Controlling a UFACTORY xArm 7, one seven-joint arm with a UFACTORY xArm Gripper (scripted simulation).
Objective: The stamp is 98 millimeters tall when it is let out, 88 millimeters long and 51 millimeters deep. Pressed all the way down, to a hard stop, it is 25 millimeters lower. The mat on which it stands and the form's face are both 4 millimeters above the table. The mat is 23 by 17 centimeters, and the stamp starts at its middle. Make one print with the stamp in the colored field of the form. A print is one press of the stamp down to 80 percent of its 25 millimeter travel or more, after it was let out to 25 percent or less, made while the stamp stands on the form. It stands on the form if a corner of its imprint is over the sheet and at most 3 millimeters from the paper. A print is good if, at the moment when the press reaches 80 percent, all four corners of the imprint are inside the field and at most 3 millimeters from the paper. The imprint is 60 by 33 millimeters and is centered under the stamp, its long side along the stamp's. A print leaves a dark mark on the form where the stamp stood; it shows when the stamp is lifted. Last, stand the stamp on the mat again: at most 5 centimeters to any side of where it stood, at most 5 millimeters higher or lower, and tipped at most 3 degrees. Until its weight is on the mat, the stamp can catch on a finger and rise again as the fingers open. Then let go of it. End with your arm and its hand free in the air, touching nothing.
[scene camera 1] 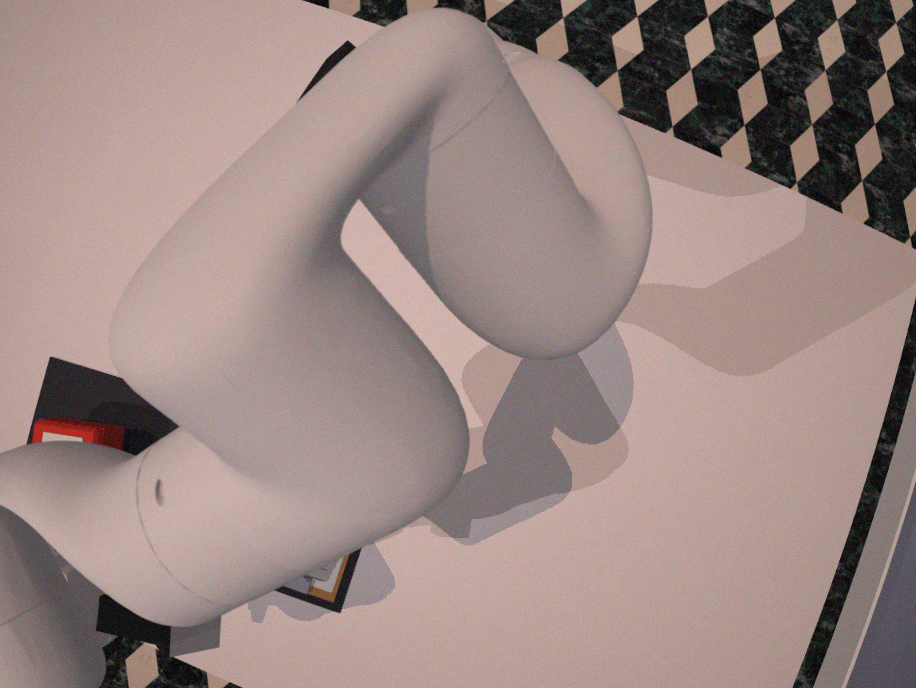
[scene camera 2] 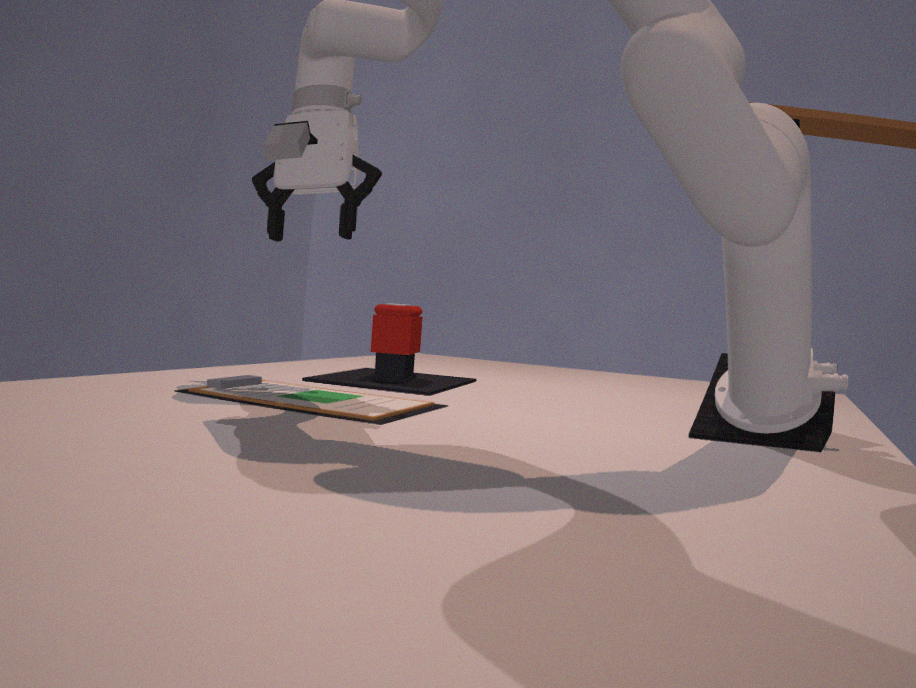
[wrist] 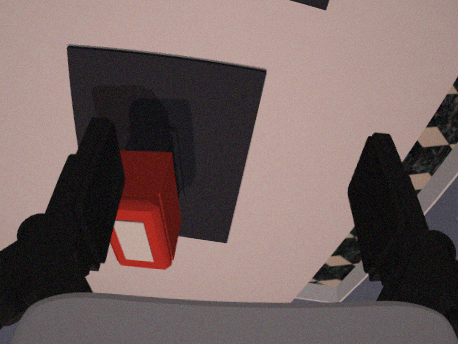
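Looking through scene camera 2, I find my gripper [scene camera 2: 309,239], together with a clipboard [scene camera 2: 248,389] and a black mat [scene camera 2: 425,384]. Scene camera 1 gives me the mat [scene camera 1: 71,391] as well, along with the clipboard [scene camera 1: 327,587] and my own gripper [scene camera 1: 149,557]. In the wrist view there is my gripper [wrist: 240,154], and the mat [wrist: 213,106] is visible there too.
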